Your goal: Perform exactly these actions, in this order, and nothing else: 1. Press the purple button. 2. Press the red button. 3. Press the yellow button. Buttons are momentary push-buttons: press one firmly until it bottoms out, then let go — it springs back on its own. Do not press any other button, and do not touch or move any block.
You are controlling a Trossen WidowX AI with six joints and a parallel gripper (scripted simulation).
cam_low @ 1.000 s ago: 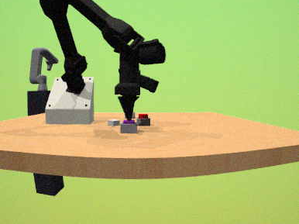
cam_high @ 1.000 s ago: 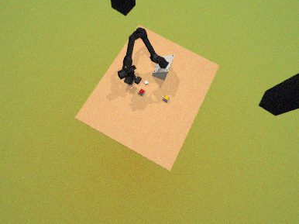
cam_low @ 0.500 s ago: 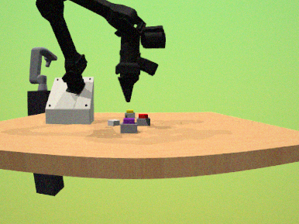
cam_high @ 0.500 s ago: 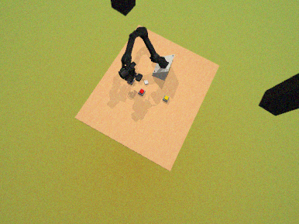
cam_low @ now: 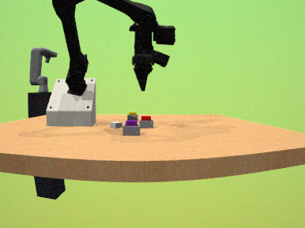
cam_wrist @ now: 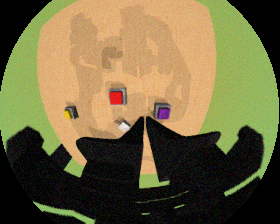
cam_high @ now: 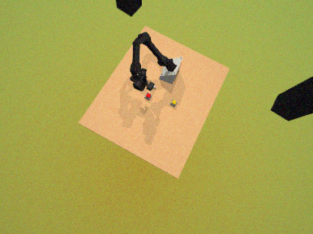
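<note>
Now: the red button 90 mm below my gripper tip and 70 mm to the left of it. Round my gripper tip: yellow button: 280 mm to the left, 90 mm below, 70 mm behind; purple button: 90 mm below, 70 mm to the right, 30 mm behind; small white block: 110 mm below, 100 mm behind, 50 mm to the left.
</note>
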